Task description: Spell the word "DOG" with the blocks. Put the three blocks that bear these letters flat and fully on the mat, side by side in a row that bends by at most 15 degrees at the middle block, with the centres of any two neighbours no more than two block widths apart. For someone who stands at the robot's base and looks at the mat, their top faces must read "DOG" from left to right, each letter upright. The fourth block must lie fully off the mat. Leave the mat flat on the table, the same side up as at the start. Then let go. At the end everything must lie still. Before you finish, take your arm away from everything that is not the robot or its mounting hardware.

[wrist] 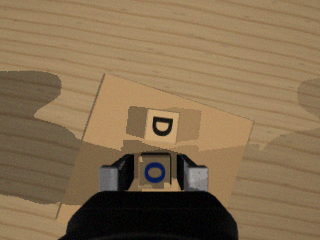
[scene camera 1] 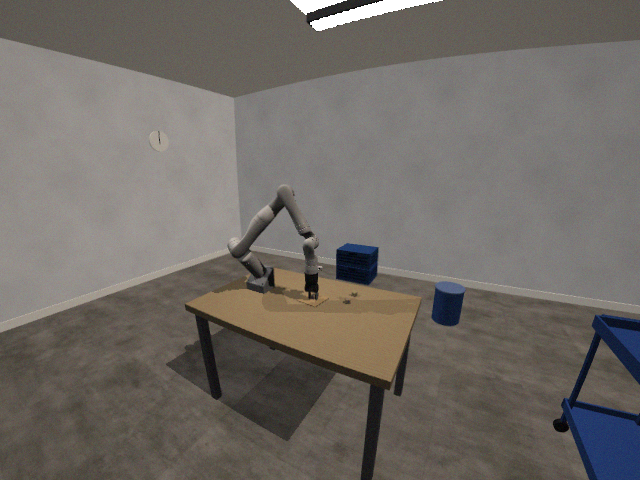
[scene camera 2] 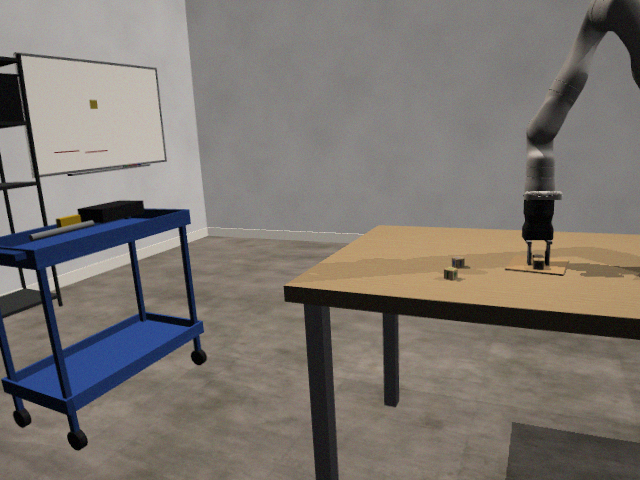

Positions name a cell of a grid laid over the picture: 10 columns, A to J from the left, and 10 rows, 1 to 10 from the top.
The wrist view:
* my gripper: E7
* tan mat: G6
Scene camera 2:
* my gripper: I6
